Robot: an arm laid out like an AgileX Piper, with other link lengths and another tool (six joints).
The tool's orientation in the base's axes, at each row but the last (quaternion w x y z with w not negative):
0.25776, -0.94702, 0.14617, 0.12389
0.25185, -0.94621, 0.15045, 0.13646
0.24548, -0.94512, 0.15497, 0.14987
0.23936, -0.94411, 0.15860, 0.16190
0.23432, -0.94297, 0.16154, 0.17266
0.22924, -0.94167, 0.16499, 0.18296
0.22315, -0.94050, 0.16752, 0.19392
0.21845, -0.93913, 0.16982, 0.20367
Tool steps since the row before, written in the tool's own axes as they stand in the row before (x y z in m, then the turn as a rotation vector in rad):
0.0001, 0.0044, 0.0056, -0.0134, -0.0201, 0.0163
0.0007, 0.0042, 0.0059, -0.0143, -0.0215, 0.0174
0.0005, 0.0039, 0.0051, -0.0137, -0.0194, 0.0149
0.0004, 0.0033, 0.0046, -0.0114, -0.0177, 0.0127
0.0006, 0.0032, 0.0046, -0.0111, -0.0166, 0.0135
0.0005, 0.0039, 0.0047, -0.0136, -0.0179, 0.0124
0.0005, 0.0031, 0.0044, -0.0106, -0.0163, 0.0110
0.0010, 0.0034, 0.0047, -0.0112, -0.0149, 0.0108
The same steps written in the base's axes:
-0.0023, -0.0007, -0.0067, -0.0082, 0.0280, -0.0004
-0.0019, -0.0006, -0.0070, -0.0087, 0.0299, -0.0004
-0.0020, -0.0007, -0.0061, -0.0084, 0.0267, 0.0006
-0.0019, -0.0005, -0.0053, -0.0065, 0.0237, 0.0009
-0.0019, -0.0005, -0.0053, -0.0068, 0.0231, -0.0003
-0.0024, -0.0011, -0.0055, -0.0082, 0.0242, 0.0021
-0.0021, -0.0006, -0.0050, -0.0059, 0.0215, 0.0014
-0.0020, -0.0009, -0.0055, -0.0069, 0.0204, 0.0013

